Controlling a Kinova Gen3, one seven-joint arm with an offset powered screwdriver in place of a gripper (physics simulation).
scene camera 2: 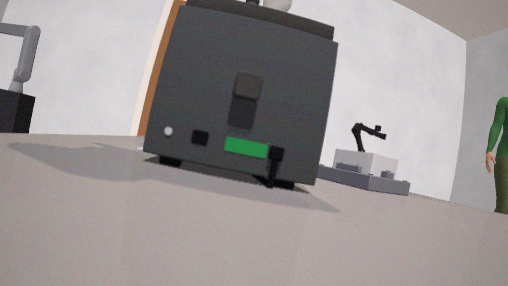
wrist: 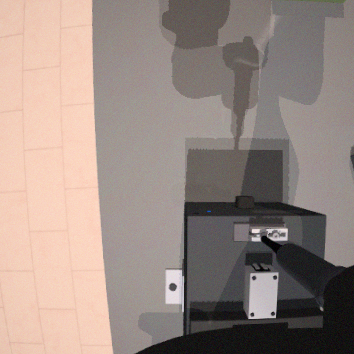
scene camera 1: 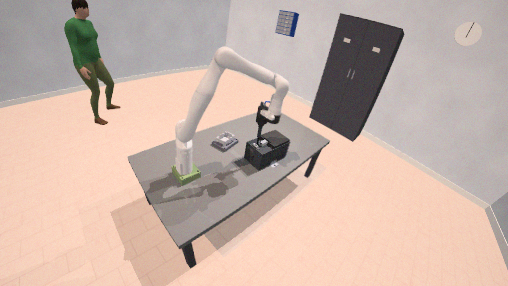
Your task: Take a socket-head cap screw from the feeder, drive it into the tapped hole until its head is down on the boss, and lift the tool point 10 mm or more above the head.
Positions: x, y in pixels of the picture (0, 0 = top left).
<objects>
A black screw feeder (scene camera 2: 204, 54): 28 cm from the lens. A grey fixture plate (scene camera 2: 359, 180) is 57 cm from the lens. The marked spots on the black screw feeder and the grey fixture plate are 38 cm apart.
</objects>
